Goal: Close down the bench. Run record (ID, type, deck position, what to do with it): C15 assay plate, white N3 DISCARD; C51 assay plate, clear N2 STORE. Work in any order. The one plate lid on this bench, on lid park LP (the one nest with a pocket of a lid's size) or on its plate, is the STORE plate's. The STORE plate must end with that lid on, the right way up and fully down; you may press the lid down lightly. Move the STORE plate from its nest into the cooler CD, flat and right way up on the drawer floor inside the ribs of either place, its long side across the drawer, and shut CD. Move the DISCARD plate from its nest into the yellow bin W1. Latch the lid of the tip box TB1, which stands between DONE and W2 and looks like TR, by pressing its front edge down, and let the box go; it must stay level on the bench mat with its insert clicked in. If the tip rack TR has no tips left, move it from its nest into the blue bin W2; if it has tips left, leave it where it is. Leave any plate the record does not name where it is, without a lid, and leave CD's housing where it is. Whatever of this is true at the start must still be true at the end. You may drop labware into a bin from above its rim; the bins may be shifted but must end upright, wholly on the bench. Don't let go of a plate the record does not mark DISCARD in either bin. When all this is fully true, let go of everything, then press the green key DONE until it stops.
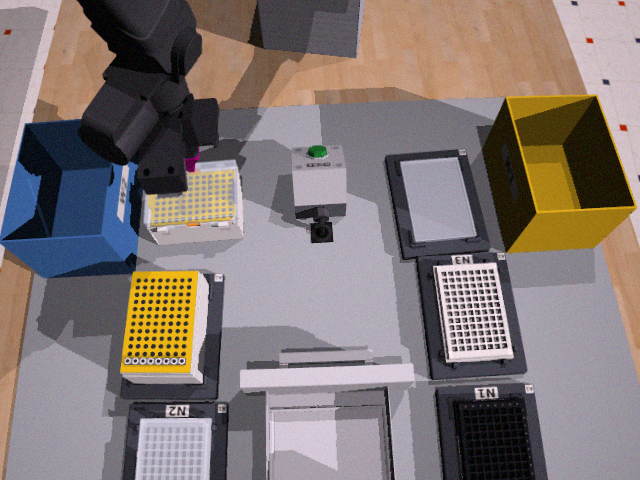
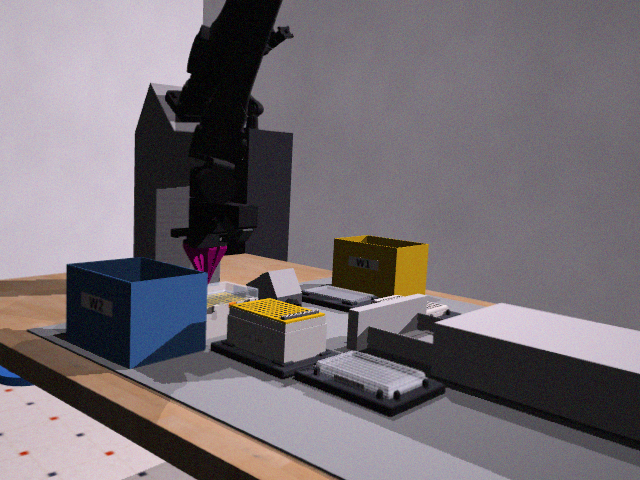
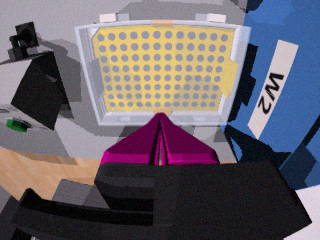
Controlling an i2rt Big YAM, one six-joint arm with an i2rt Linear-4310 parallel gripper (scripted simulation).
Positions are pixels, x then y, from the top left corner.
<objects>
My gripper shows in image 1, in image 2 point(203, 285) and in image 3. A tip rack TR shows in image 1 point(165, 335) and in image 2 point(260, 327); in image 3 it is out of frame. A blue bin W2 shows in image 1 point(62, 188), in image 2 point(133, 324) and in image 3 point(267, 122). A plate lid shows in image 1 and in image 2; in image 3 it is out of frame. The same spot on the plate lid: point(image 1: 439, 210) is point(image 2: 346, 294). The same spot on my gripper: point(image 1: 192, 157) is point(image 3: 111, 164).
</objects>
